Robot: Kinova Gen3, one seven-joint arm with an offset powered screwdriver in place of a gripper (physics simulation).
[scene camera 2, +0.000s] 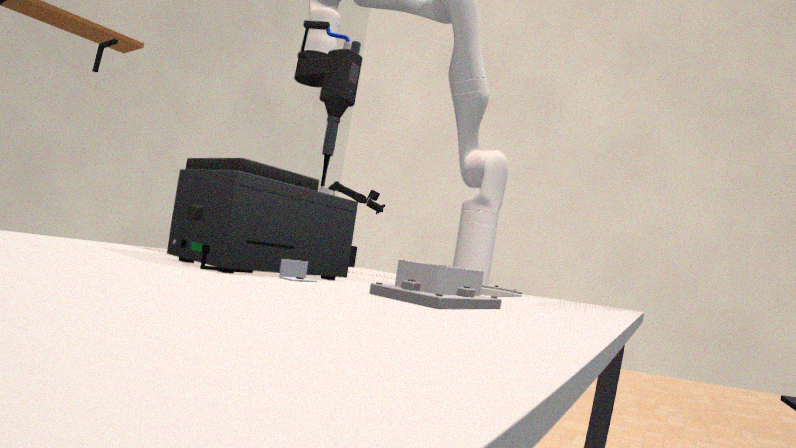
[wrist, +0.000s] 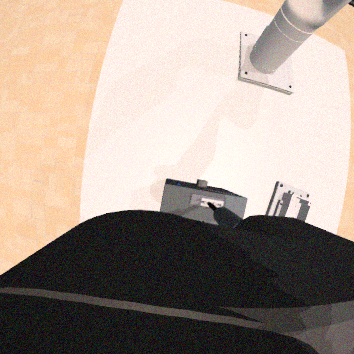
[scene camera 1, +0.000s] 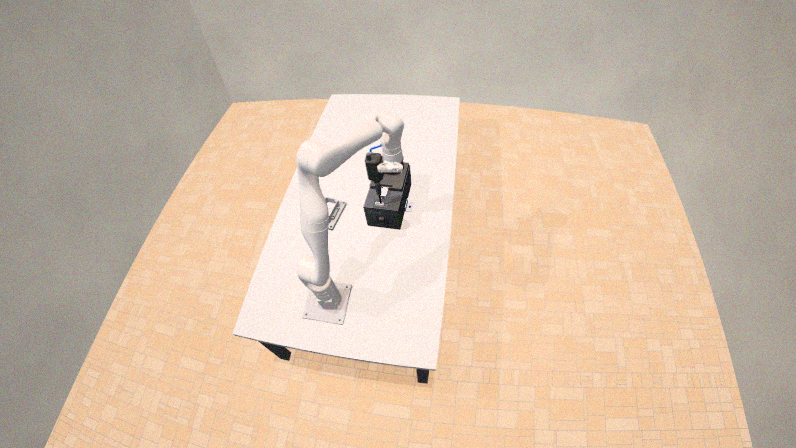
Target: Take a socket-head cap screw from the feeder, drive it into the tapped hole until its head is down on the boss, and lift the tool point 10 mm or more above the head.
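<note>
The screwdriver's thin black bit [scene camera 1: 381, 201] [scene camera 2: 323, 183] [wrist: 211, 205] points down, its tip at the light pick-up piece [scene camera 2: 328, 191] [wrist: 219, 203] on top of the dark box-shaped feeder [scene camera 1: 372, 215] [scene camera 2: 284, 228] [wrist: 175, 198]. Whether the tip touches it or bears a screw is too small to tell. No cap screw can be made out. The grey fixture with its raised block [scene camera 1: 337, 213] [scene camera 2: 414, 274] [wrist: 284, 204] stands apart from the feeder, nearer the table's side edge. The arm hides part of it in scene camera 1. The tapped hole cannot be made out.
A small light bracket [scene camera 1: 409, 207] [scene camera 2: 293, 268] stands beside the feeder. A black jointed arm [scene camera 2: 350, 192] sticks out by the feeder's top. The robot's base plate [scene camera 1: 311, 314] [wrist: 244, 60] is bolted to the white table [scene camera 1: 401, 333]. A wooden shelf [scene camera 2: 72, 25] is on the wall.
</note>
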